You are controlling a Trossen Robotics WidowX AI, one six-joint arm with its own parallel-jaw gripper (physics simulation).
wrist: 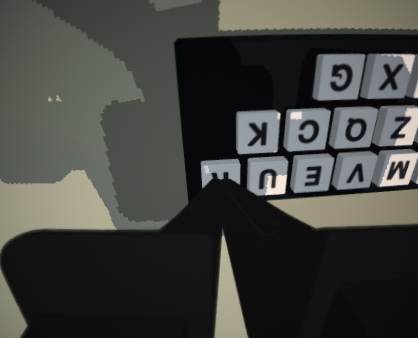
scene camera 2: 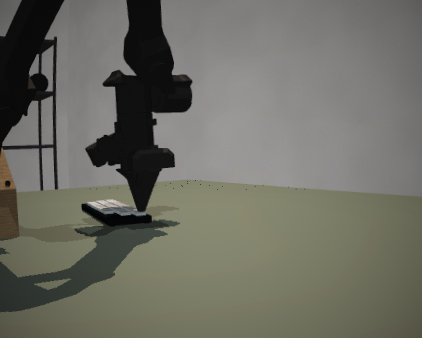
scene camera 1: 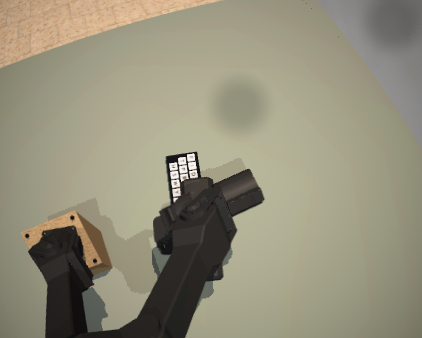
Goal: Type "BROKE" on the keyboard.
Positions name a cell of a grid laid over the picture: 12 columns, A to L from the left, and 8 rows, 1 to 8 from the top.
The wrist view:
my gripper: G5
black keyboard: J3
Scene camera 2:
my gripper: E6
black keyboard: D6
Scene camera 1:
my gripper: F6
